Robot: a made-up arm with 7 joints.
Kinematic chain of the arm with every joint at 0, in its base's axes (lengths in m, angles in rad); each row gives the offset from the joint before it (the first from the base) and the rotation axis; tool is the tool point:
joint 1: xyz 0 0 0.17 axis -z
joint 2: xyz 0 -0.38 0.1 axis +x
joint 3: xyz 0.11 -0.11 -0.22 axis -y
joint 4: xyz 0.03 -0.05 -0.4 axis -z
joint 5: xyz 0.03 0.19 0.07 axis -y
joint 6: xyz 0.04 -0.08 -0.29 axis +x
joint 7: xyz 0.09 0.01 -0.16 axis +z
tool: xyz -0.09 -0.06 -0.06
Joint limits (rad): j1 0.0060..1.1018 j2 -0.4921..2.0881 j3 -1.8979..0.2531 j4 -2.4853..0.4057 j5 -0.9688..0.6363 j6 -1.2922..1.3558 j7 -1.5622..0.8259
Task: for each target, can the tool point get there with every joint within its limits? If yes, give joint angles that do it. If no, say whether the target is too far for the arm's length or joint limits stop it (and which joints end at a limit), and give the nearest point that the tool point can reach.
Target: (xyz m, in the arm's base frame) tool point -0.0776 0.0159 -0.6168
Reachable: yes | joints 0.0928 0.2259 -0.3559 -1.2950 0.4838 0.0973 0.4891
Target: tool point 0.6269 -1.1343 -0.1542
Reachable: no: joint limits stop it (at a limit: joint 2, joint 3, joint 4, joint 5, joint 7) | nearest point 0.5907 -1.0687 -0.1915 | short by 0.084 m
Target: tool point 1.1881 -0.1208 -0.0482
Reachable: no: joint limits stop it (at a limit: joint 3, joint 4, joint 5, joint 7) | nearest point 0.8324 -0.0846 0.0064 | short by 0.362 m
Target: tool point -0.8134 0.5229 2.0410
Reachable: no: too far | nearest point -0.2943 0.2394 0.9011 | short by 1.284 m
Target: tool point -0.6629 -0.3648 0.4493
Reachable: yes | joints 0.2308 0.1149 -1.6614 -2.2145 0.4896 1.0002 -0.0636
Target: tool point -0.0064 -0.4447 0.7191
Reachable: no: joint limits stop it (at a limit: joint 1, joint 2, joint 3, joint 5, joint 6, joint 7) | nearest point -0.2279 -0.4535 0.6407 | short by 0.235 m
